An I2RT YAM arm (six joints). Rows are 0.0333 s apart.
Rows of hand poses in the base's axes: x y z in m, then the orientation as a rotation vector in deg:
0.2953, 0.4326, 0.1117, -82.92, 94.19, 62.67
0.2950, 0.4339, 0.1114, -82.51, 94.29, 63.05
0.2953, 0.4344, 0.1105, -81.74, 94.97, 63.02
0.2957, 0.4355, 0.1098, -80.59, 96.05, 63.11
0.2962, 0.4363, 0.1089, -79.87, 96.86, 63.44
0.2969, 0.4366, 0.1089, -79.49, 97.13, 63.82
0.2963, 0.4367, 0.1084, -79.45, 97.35, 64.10
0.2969, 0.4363, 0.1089, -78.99, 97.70, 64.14
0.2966, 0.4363, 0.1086, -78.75, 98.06, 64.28
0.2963, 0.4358, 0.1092, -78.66, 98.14, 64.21
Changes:
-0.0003, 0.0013, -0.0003, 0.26, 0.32, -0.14
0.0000, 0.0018, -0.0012, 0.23, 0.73, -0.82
0.0004, 0.0029, -0.0019, 0.18, 1.48, -1.78
0.0009, 0.0037, -0.0028, 0.14, 2.20, -2.29
0.0016, 0.0040, -0.0028, 0.27, 2.63, -2.44
0.0010, 0.0041, -0.0033, 0.23, 2.94, -2.39
0.0016, 0.0037, -0.0028, 0.26, 3.20, -2.75
0.0013, 0.0037, -0.0031, 0.19, 3.52, -2.92
0.0010, 0.0032, -0.0025, 0.17, 3.52, -3.03

